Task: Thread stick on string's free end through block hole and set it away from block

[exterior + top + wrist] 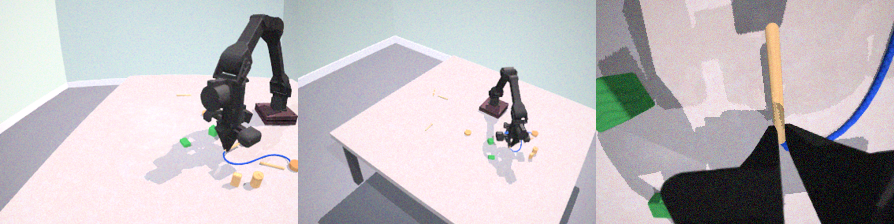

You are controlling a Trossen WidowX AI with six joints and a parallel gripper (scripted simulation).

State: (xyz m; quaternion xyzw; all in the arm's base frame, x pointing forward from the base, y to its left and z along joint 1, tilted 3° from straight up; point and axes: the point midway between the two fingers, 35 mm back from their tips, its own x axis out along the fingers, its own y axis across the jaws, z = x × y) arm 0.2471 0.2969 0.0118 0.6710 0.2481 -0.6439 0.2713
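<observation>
Right now my gripper tip is 70 mm to the left of the blue block and 70 mm past it. From my gripper tip the other things lie so: tan cylinder 120 mm to the left, 80 mm behind; then tan block 130 mm to the left, 30 mm behind, 10 mm above; then loose stick 160 mm behind, 50 mm to the left, 10 mm below.
</observation>
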